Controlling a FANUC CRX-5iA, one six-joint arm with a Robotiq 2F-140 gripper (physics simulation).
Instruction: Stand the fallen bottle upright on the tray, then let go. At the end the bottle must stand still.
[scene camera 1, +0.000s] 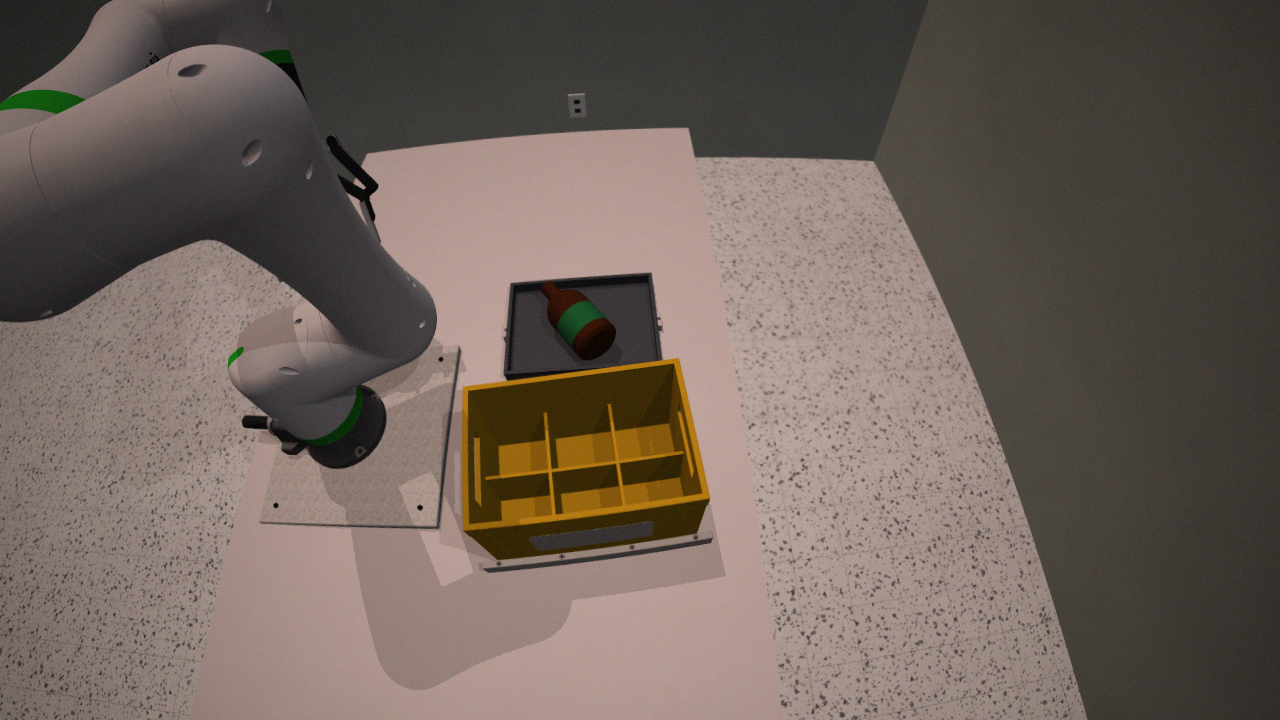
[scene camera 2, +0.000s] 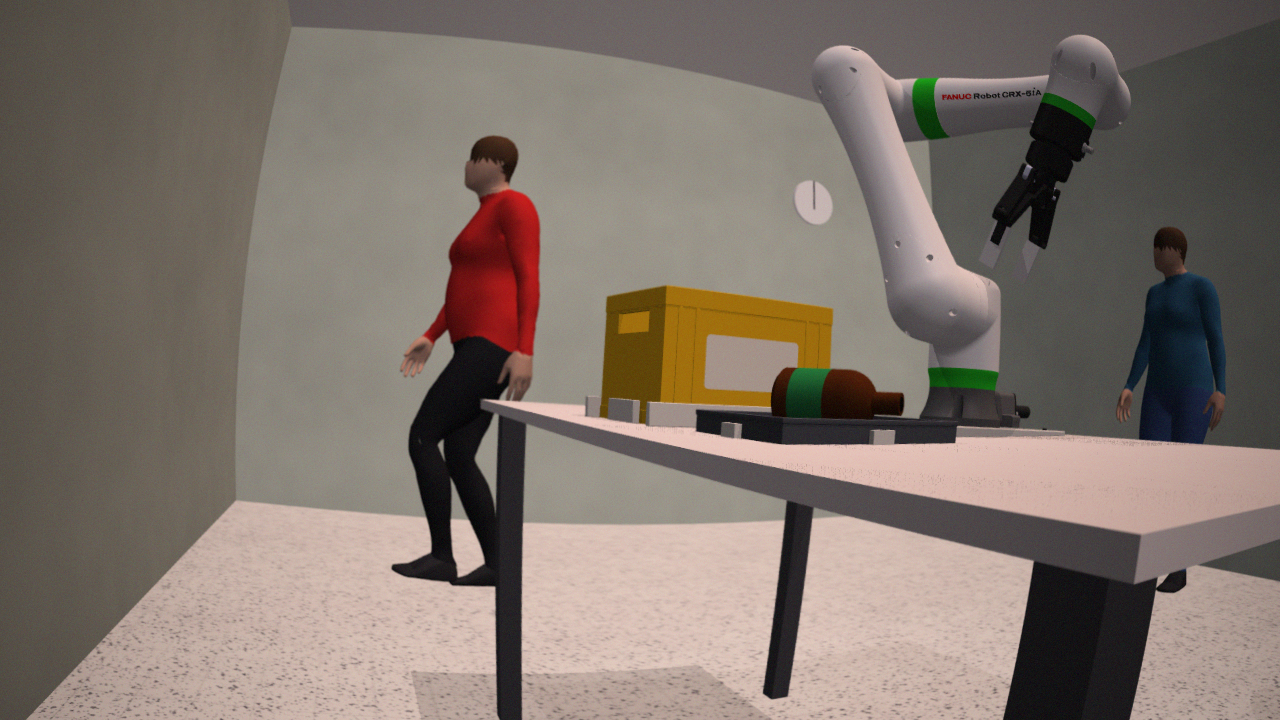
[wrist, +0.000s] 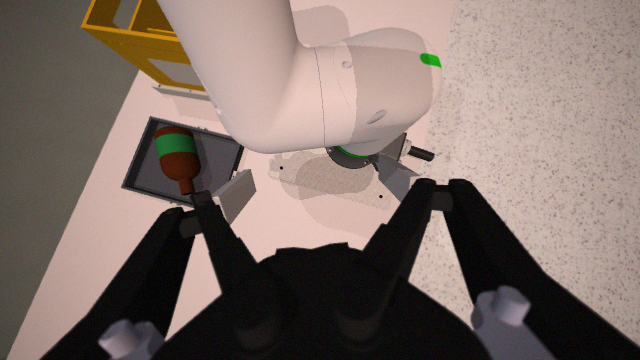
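Where they show: gripper, between the fingertips: (scene camera 2: 1003, 272) (wrist: 315, 173); arm's base, origin of its link: (scene camera 1: 346, 426) (scene camera 2: 959, 425).
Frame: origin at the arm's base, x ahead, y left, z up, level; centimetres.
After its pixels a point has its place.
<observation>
A brown bottle (scene camera 1: 572, 315) @(x 37.4, y 17.4, z 6.7 cm) (scene camera 2: 848, 394) @(x 37.9, y 24.0, z 4.1 cm) (wrist: 179, 159) @(x 34.6, y 19.5, z 6.3 cm) with a green band lies on its side on the dark grey tray (scene camera 1: 633, 358) @(x 46.8, y 14.2, z -0.5 cm) (scene camera 2: 819, 431) @(x 45.2, y 30.7, z 0.3 cm) (wrist: 220, 166) @(x 29.9, y 17.9, z -0.4 cm). In scene camera 1 its neck points to the tray's back left corner and its base to the front. In scene camera 2 its neck points right. My gripper (scene camera 2: 1008, 257) @(x 3.9, y 14.8, z 23.3 cm) (wrist: 315, 173) @(x 3.9, y 14.8, z 23.3 cm) is open and empty, high above the table and well away from the bottle. In scene camera 1 the arm hides most of the gripper.
A yellow crate (scene camera 1: 586, 530) @(x 42.2, y -17.3, z 10.8 cm) (scene camera 2: 750, 308) @(x 40.5, y 1.1, z 14.9 cm) (wrist: 135, 50) @(x 47.2, y 2.2, z 12.7 cm) with compartments stands right beside the tray. The arm's base stands on a light plate (scene camera 1: 393, 501) @(x 11.7, y -12.0, z 0.2 cm) (wrist: 325, 187) @(x 2.6, y 13.8, z 0.2 cm) left of the crate in scene camera 1. Two people stand beyond the table in scene camera 2.
</observation>
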